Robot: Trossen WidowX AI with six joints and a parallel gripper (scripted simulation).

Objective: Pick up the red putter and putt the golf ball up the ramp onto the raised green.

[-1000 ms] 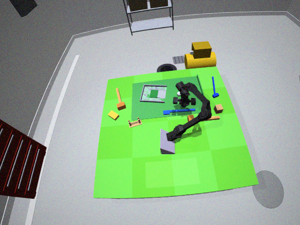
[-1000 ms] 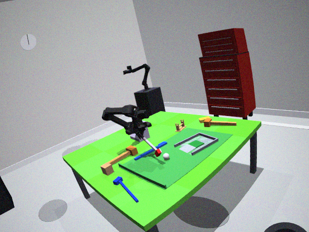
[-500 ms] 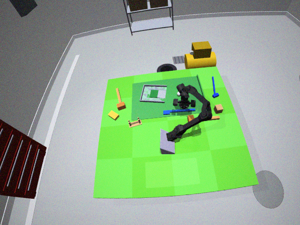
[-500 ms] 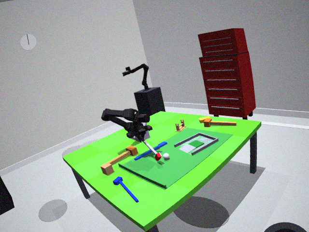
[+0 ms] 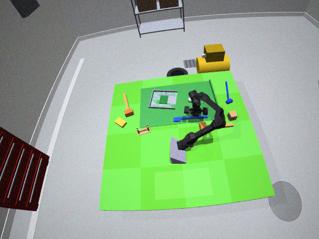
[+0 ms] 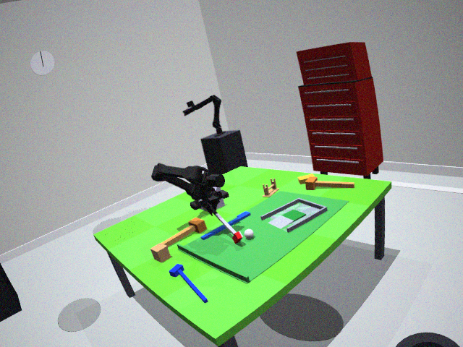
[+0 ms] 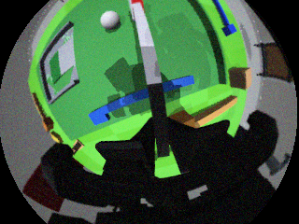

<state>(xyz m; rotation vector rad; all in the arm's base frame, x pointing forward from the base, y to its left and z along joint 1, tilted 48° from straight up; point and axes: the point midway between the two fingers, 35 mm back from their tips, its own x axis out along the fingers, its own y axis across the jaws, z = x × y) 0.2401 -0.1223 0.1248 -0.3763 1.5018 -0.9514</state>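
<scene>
The red putter lies 11 cm ahead of my gripper tip, 3 cm to the right of it and 1 cm below it. Also, from my gripper tip: small wooden stand: 46 cm to the left, 4 cm below, 1 cm behind; then white golf ball: 23 cm ahead, 5 cm below, 1 cm to the right; then dark green mat: 24 cm ahead, 11 cm to the left, 7 cm below.
</scene>
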